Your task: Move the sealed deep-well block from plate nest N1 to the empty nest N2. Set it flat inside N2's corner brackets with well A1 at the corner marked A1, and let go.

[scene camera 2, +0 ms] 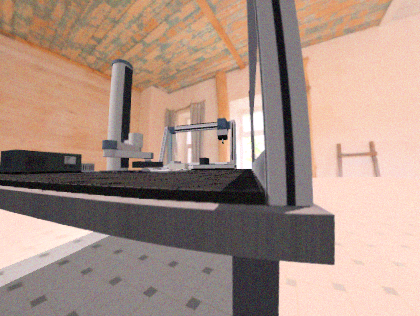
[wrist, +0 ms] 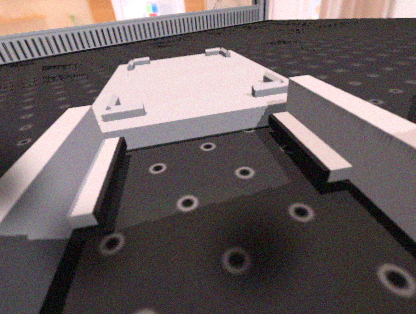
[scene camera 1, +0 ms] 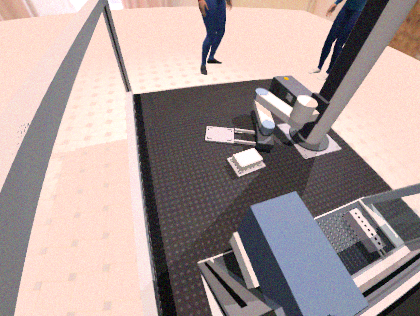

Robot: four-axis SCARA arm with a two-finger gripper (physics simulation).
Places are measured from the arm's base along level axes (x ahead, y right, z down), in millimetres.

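Where they show: gripper, between the fingertips: [scene camera 2: 160,169] [wrist: 196,113] [scene camera 1: 234,135]; arm's base, origin of its link: [scene camera 1: 308,137].
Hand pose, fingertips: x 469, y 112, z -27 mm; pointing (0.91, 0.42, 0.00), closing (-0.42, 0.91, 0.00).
Observation:
Each offset is from my fingertips to the top centre of the thing. "spot": to the spot under its first point.
The white block {dx +17, dy -194, dz -39 mm} [scene camera 1: 247,157] sits flat on a pale plate nest {spot: dx +70, dy -243, dz -12 mm} [scene camera 1: 241,172] in scene camera 1. A bare pale plate nest {dx +75, dy +36, dz -3 mm} [scene camera 1: 219,134] [wrist: 190,87] lies behind it, a little to the left, with raised corner brackets in the wrist view. Nest labels, the A1 mark and well A1 cannot be read. My gripper [scene camera 1: 234,136] [wrist: 196,113] is shut with nothing between its fingers, which still stand apart. Its fingertips reach the near edge of the bare nest. The block does not show in the wrist view. In scene camera 2 these things are too small to tell apart.
The arm's column [scene camera 1: 350,70] [scene camera 2: 119,115] stands at the right in scene camera 1, beside a dark box [scene camera 1: 291,91] [scene camera 2: 40,161]. A large blue housing {spot: dx +273, dy -653, dz -473 mm} [scene camera 1: 300,250] and a tray with a white perforated strip {spot: dx -265, dy -672, dz -80 mm} [scene camera 1: 366,226] are nearer. Frame posts stand at the edges. Two people stand beyond the table.

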